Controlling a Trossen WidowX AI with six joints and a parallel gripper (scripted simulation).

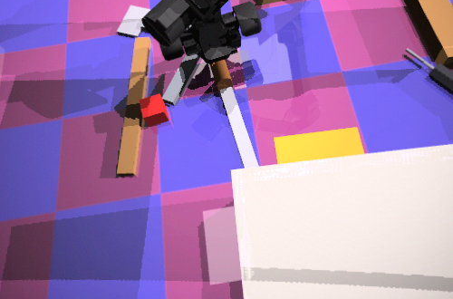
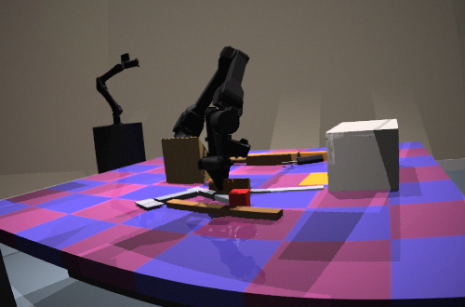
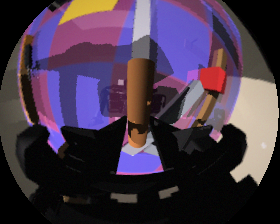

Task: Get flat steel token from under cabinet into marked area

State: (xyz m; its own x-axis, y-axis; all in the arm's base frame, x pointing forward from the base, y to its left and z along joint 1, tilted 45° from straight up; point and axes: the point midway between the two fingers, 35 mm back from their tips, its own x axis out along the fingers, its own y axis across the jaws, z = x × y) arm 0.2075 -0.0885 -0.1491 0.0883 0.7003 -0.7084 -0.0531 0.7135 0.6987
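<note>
The grey paddle-ended bar is 3 cm to the right of my gripper tip and 3 cm behind it. From my gripper tip the other things lie so: grey t-shaped tool (13 cm behind, 12 cm to the right); long wooden slat (18 cm to the right, 5 cm ahead); red cube (14 cm to the right, 9 cm ahead, 1 cm above).
</note>
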